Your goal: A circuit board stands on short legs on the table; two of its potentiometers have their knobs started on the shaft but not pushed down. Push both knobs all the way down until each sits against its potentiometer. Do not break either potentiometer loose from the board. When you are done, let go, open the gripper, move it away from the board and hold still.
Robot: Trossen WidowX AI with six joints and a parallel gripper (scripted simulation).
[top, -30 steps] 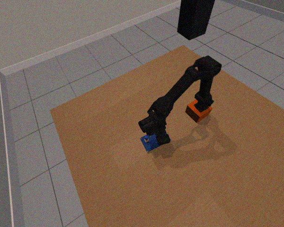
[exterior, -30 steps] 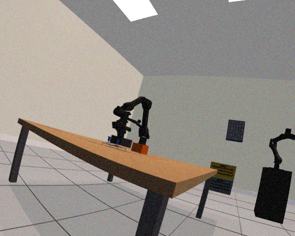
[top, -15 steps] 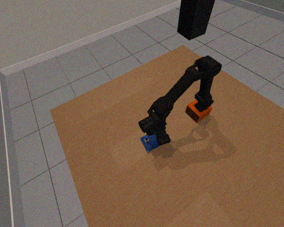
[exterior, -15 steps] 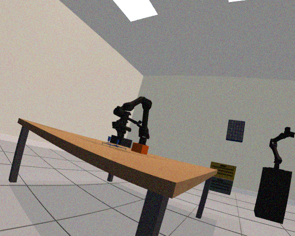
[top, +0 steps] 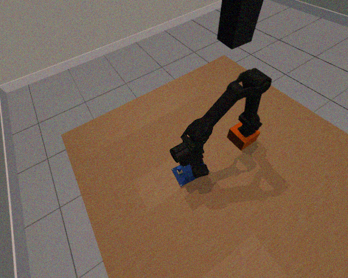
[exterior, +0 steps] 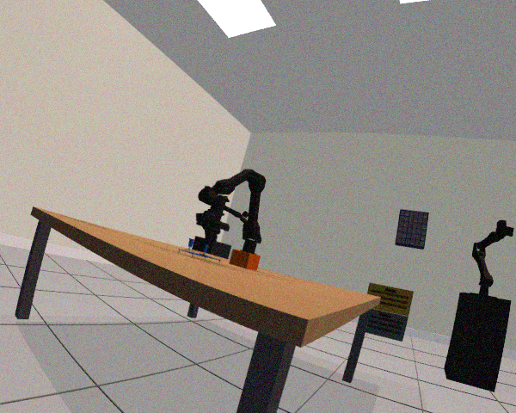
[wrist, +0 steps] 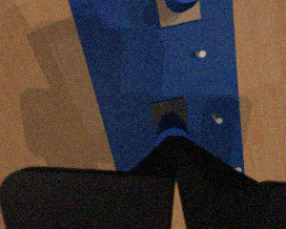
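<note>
The blue knob is 7 cm ahead of my gripper tip, 2 cm to the right of it and 1 cm below it.
</note>
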